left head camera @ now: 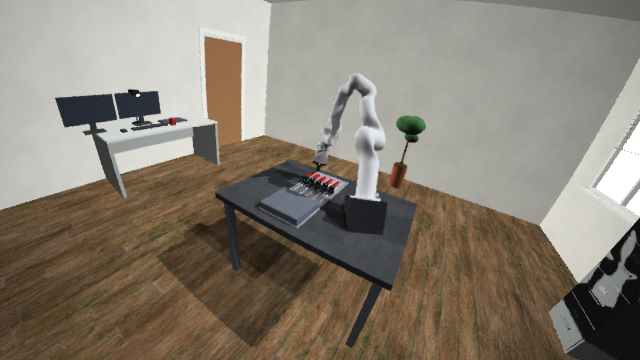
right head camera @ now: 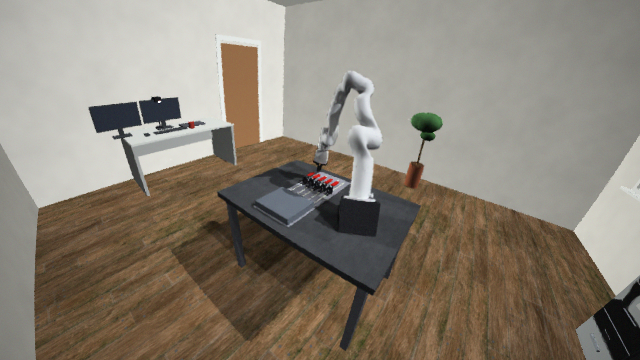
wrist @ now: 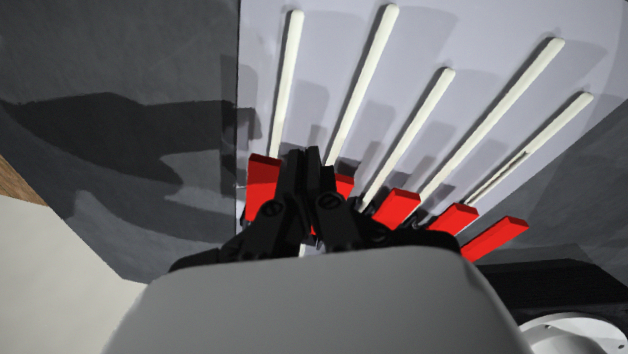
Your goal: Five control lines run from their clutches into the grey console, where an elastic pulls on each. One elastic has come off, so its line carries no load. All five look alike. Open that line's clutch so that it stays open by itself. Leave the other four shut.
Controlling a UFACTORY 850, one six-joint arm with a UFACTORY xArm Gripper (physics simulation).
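The grey console (left head camera: 290, 204) (right head camera: 285, 204) sits on the table, with thin lines running into it from the row of clutches. The clutches have red levers, all lying in similar poses at this scale. In the wrist view, the leftmost lever (wrist: 262, 187) is left of the fingers. The lever beside it (wrist: 345, 185) is partly hidden behind them. More levers (wrist: 397, 206) (wrist: 454, 219) (wrist: 495, 239) stand to the right. Cream lines (wrist: 287, 80) (wrist: 363, 82) extend beyond the levers. My gripper (left head camera: 319, 167) (right head camera: 319, 167) (wrist: 309, 168) is shut and holds nothing, over the leftmost levers' end of the row.
The clutches sit on a pale board (wrist: 262, 30) on the dark table (left head camera: 370, 250) (right head camera: 350, 255). The arm's dark base block (left head camera: 366, 215) (right head camera: 359, 217) stands to the right of the console. A desk (left head camera: 155, 137) with monitors and a potted plant (left head camera: 398, 175) stand away from the table.
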